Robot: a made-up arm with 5 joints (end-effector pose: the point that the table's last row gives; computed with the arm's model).
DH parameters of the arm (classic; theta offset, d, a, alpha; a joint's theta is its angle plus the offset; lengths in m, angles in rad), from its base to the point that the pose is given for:
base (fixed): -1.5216 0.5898 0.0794 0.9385
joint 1: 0 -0.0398 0.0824 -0.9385
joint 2: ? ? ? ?
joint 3: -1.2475 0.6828 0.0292 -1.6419
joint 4: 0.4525 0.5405 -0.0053 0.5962
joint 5: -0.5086 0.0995 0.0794 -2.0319
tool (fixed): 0.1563 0.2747 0 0
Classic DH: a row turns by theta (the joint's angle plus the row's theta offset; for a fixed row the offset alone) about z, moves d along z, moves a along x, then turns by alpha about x.
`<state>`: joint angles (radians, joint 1 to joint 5).
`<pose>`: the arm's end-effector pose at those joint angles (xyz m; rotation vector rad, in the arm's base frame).
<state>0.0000 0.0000 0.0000 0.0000 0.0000</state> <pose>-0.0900 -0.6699 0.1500 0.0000 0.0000 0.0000</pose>
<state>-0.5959 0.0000 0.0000 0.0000 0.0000</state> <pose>-0.2572 -0.3370 -0.0556 0.4801 0.0236 -0.3522</pose>
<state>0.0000 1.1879 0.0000 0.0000 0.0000</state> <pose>0.4644 -0.4712 0.1500 0.0000 0.0000 1.1879</pose>
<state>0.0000 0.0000 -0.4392 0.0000 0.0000</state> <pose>0.1784 -0.6725 0.1500 0.0000 0.0000 0.4392</pose>
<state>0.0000 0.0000 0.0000 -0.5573 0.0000</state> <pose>0.0013 -0.7189 0.0657 0.2337 0.5043 -0.0396</pose>
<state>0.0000 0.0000 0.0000 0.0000 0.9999</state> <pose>-0.3273 -0.6117 0.1086 -0.1394 -0.8846 -0.4449</pose>
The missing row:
joint 2: -0.1599 0 -0.0906 3.1416
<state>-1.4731 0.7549 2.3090 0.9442 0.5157</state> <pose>0.1020 0.7189 0.9395 -0.6751 0.7243 -1.9354</pose>
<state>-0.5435 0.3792 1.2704 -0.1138 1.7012</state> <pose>-0.5444 0.4144 0.1381 -0.8361 -0.7418 -1.9132</pose>
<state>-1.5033 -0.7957 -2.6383 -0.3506 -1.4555</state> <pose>0.7891 0.2543 0.1105 0.0471 0.4705 1.8020</pose>
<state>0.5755 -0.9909 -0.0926 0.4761 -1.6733</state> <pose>-0.0181 -0.7470 0.1839 -0.1995 1.0030 -0.1083</pose>
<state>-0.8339 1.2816 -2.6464 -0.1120 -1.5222</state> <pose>-0.1558 0.7321 0.2405 2.2339 0.3915 -1.6365</pose>
